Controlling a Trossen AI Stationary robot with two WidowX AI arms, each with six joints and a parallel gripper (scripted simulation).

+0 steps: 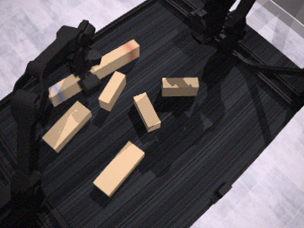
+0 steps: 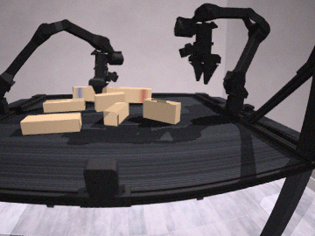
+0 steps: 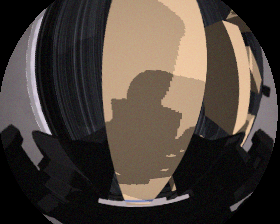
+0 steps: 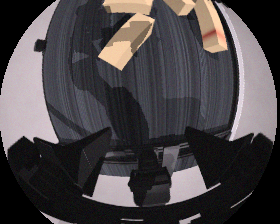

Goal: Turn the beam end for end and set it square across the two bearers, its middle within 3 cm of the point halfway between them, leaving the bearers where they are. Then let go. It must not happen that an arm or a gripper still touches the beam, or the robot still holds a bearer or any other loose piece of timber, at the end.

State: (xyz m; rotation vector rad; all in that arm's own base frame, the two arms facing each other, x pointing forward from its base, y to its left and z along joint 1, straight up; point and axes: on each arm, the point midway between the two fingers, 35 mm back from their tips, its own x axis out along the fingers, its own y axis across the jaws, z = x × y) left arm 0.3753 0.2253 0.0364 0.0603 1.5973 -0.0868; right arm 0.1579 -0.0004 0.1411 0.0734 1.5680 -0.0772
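Right now my left hand is 5 cm to the left of the beam and 1 cm above it.
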